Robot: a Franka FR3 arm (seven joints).
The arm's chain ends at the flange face. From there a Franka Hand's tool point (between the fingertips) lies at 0.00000 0.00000 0.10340 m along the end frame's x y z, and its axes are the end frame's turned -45 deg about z.
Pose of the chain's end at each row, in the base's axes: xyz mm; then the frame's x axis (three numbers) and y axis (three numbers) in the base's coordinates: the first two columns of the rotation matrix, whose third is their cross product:
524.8 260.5 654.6 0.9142 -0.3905 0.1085 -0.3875 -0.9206 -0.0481
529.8 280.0 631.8 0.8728 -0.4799 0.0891 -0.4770 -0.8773 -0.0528
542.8 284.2 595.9 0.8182 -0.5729 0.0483 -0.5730 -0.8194 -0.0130
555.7 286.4 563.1 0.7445 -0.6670 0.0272 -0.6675 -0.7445 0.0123
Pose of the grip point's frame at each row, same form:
537.1 260.7 551.9 0.9204 0.3748 0.1107 0.3724 -0.9271 0.0427
540.5 280.4 529.0 0.9545 0.2810 0.1003 0.2799 -0.9597 0.0257
547.7 282.4 492.6 0.9837 0.1743 0.0433 0.1734 -0.9845 0.0250
556.9 283.6 459.8 0.9984 0.0548 0.0105 0.0544 -0.9981 0.0279

